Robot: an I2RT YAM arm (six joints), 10 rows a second.
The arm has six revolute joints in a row. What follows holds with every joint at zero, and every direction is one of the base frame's.
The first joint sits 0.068 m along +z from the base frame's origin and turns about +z.
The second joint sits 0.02 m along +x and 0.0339 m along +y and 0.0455 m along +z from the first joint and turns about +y.
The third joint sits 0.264 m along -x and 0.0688 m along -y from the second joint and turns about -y.
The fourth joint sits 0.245 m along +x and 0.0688 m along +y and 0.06 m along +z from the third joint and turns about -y.
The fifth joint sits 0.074 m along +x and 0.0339 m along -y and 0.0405 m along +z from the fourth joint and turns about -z.
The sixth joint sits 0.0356 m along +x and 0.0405 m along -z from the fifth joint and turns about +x.
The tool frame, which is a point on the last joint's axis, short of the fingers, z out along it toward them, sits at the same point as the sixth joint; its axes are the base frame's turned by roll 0, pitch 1.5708 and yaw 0 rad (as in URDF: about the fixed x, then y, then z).
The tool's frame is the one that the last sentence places.
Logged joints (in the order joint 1, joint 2, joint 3, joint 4, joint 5, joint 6), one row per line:
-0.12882, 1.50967, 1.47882, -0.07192, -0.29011, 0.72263
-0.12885, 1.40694, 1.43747, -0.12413, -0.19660, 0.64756
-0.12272, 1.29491, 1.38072, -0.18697, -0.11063, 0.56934
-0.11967, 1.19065, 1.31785, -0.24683, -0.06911, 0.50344
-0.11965, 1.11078, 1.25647, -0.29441, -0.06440, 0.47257
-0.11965, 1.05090, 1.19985, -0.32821, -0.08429, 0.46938
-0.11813, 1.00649, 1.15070, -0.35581, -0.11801, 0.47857
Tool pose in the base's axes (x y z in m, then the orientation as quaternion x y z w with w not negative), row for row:
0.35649, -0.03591, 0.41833, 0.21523, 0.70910, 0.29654, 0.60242
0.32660, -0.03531, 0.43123, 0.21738, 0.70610, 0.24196, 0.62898
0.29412, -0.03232, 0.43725, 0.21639, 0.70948, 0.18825, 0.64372
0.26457, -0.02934, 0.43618, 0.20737, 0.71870, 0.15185, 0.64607
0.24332, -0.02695, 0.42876, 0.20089, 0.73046, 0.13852, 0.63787
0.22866, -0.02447, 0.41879, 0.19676, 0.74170, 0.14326, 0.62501
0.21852, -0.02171, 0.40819, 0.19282, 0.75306, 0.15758, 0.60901
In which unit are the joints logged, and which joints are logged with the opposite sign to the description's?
The joints are logged in radians. Opposite sign: none.
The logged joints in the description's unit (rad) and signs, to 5 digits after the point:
-0.12882, 1.50967, 1.47882, -0.07192, -0.29011, 0.72263
-0.12885, 1.40694, 1.43747, -0.12413, -0.19660, 0.64756
-0.12272, 1.29491, 1.38072, -0.18697, -0.11063, 0.56934
-0.11967, 1.19065, 1.31785, -0.24683, -0.06911, 0.50344
-0.11965, 1.11078, 1.25647, -0.29441, -0.06440, 0.47257
-0.11965, 1.05090, 1.19985, -0.32821, -0.08429, 0.46938
-0.11813, 1.00649, 1.15070, -0.35581, -0.11801, 0.47857

